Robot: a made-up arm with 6 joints. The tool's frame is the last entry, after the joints.
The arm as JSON. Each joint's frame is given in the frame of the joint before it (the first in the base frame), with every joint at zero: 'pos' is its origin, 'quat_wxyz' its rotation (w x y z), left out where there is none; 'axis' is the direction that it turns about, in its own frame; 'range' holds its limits. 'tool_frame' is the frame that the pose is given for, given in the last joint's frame.
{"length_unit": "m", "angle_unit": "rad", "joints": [
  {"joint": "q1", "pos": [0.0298, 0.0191, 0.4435], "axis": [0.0, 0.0, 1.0], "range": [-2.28, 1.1]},
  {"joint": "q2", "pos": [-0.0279, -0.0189, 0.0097], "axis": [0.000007, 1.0, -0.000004], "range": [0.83, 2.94]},
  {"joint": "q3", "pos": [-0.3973, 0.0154, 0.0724], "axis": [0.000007, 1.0, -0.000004], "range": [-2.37, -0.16]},
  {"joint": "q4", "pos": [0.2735, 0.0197, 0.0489], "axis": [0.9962, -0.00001, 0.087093], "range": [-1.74, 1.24]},
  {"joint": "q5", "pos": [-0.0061, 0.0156, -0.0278], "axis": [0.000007, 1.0, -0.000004], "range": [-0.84, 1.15]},
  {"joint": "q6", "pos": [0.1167, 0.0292, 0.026], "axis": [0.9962, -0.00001, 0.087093], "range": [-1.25, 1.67]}
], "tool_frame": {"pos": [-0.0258, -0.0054, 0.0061], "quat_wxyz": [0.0, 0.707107, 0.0, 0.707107]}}
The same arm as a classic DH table. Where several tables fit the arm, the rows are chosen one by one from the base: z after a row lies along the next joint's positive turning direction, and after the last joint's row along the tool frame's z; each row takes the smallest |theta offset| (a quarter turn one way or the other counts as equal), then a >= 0, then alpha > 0; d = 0 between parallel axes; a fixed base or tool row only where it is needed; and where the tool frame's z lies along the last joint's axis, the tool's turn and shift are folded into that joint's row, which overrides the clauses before.
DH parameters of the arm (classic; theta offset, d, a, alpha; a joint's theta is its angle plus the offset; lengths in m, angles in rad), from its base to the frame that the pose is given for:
base (fixed): 0.57 0 0.0354 0
q1: -0.57 0.4532 -0.0279 -1.5708
q2: 0.1803 0 -0.4038 0
q3: 1.3033 0.0162 -0.0249 1.5708
q4: 0 0.2682 0.0272 -1.5708
q5: 0 0.0448 -0.0157 1.5708
q6: -1.5708 0.1886 0.0054 -0.0872
tool (fixed): -1.5708 -0.0956 0 0
Joint limits (rad, base to tool): -2.28..1.1 0.83..2.94 -2.37..-0.16 -1.74..1.24 -0.84..1.15 -1.25..1.67

